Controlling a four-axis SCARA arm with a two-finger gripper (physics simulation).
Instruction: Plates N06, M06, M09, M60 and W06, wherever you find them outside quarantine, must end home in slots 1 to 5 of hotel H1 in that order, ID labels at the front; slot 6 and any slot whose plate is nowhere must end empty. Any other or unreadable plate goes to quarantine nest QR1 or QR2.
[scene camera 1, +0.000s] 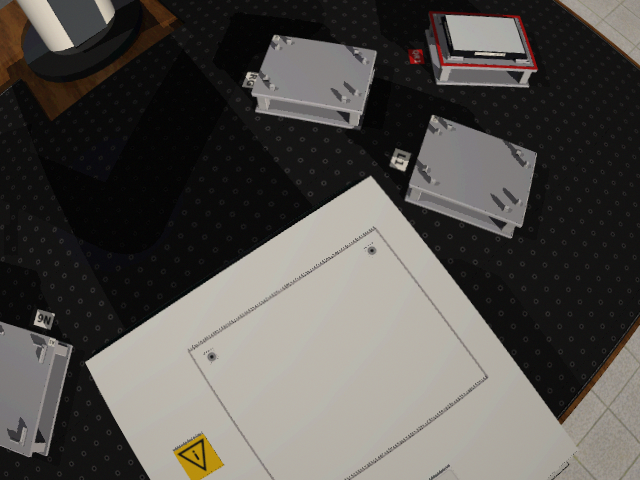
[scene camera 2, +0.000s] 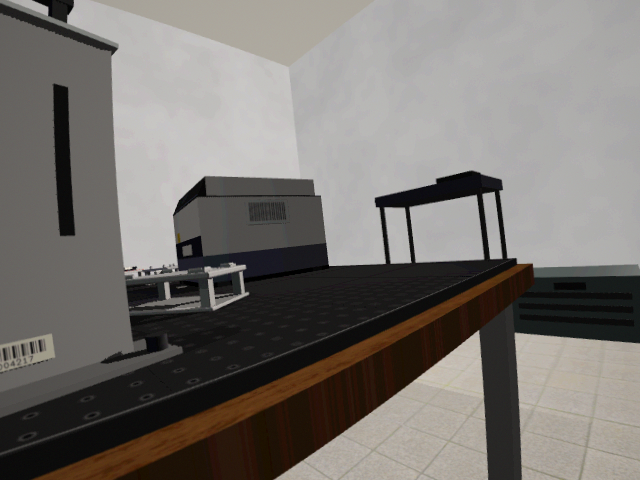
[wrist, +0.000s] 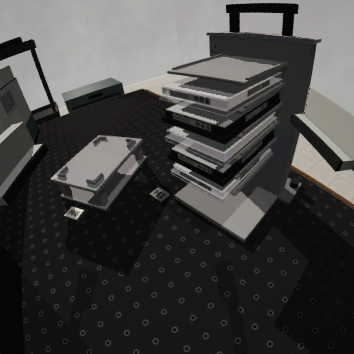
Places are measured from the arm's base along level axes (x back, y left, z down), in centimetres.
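Pixels of known places: gripper, fingertip midpoint: (wrist: 162, 114); arm's base, origin of the base link: (scene camera 1: 83, 32).
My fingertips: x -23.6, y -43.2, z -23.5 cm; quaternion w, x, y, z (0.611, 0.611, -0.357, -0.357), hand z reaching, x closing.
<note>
Ahead of a thing's pixels: the offset from my fingertips to its middle. "spot": to the spot under its first point.
Hotel H1 {dz +8.1, dx -9.4, dy -16.1 cm} (wrist: 300, 70) (scene camera 2: 90, 155) stands right of centre in the wrist view. Its upper plate {dz +2.7, dx -8.4, dy -12.2 cm} (wrist: 200, 100) is clear, with a blurred label like M06. Below come a black plate {dz +5.3, dx -8.4, dy -12.2 cm} (wrist: 192, 123), a clear plate {spot: dz +7.8, dx -7.6, dy -6.0 cm} (wrist: 187, 143), a black plate {dz +10.5, dx -8.4, dy -12.2 cm} (wrist: 192, 160) and a clear plate (wrist: 192, 185); their labels are too blurred to read. The top shelf {dz +0.9, dx -8.7, dy -13.2 cm} (wrist: 227, 68) is empty. Nest N6 {dz +19.4, dx -28.6, dy +2.2 cm} (wrist: 100, 160) (scene camera 1: 23, 387) is empty. Nest QR1 {dz +19.4, dx -33.1, dy +89.8 cm} (scene camera 1: 483, 66) bears a black plate with a white lid {dz +16.5, dx -33.1, dy +89.8 cm} (scene camera 1: 483, 33). My gripper (wrist: 162, 114) is open and empty, its fingers at the wrist view's sides, facing the hotel.
Empty nests RG {dz +19.2, dx -20.9, dy +64.5 cm} (scene camera 1: 315, 72) and L1 {dz +19.2, dx -47.8, dy +70.0 cm} (scene camera 1: 470, 170) stand beyond a large white housing {dz +9.6, dx -58.6, dy +33.3 cm} (scene camera 1: 330, 335). The arm's base (scene camera 1: 82, 56) is at the top left. Scene camera 2 shows a grey device {spot: dz +9.5, dx -55.1, dy +18.8 cm} (scene camera 2: 263, 227) and a dark raised stand (scene camera 2: 434, 195).
</note>
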